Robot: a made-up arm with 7 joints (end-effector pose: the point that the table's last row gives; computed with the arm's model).
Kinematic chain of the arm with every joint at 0, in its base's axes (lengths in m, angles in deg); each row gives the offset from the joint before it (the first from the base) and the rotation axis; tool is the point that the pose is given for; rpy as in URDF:
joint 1: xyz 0 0 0.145 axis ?
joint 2: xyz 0 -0.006 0.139 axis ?
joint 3: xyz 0 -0.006 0.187 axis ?
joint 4: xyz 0 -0.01 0.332 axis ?
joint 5: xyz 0 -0.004 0.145 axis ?
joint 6: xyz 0 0 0.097 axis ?
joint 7: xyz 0 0 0.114 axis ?
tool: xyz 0 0 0 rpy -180 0 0
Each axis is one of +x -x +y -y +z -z.
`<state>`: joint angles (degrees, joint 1 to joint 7).
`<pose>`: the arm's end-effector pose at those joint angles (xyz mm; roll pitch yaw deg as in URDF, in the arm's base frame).
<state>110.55 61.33 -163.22 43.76 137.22 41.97 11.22</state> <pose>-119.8 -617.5 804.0 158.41 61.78 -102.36</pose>
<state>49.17 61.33 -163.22 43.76 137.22 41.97 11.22</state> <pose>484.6 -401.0 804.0 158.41 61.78 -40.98</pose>
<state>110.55 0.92 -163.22 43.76 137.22 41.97 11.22</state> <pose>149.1 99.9 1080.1 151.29 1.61 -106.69</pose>
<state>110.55 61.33 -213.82 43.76 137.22 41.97 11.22</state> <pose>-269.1 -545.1 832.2 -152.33 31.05 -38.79</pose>
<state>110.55 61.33 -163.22 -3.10 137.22 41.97 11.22</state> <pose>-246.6 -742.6 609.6 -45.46 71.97 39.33</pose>
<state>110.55 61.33 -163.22 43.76 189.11 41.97 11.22</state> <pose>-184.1 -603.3 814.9 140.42 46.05 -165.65</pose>
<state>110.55 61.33 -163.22 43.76 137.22 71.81 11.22</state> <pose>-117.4 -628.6 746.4 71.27 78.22 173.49</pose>
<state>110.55 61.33 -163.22 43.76 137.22 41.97 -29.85</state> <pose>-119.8 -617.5 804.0 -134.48 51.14 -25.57</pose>
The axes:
joint 1: -z
joint 2: +y
joint 3: -z
joint 4: +y
joint 5: -z
joint 6: +y
joint 7: -z

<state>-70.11 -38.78 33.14 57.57 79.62 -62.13 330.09</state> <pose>-14.7 -251.2 978.7 143.97 -19.97 14.32</pose>
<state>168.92 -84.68 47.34 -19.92 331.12 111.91 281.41</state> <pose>717.4 141.4 392.5 -163.34 -15.68 -102.33</pose>
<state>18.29 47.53 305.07 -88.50 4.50 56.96 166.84</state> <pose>250.9 -368.5 818.9 139.53 6.59 -145.98</pose>
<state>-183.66 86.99 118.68 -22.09 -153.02 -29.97 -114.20</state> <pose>-846.1 -132.6 324.9 -121.94 -56.62 -56.88</pose>
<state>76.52 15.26 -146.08 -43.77 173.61 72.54 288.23</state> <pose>-43.7 -420.7 842.4 -48.46 17.02 -3.98</pose>
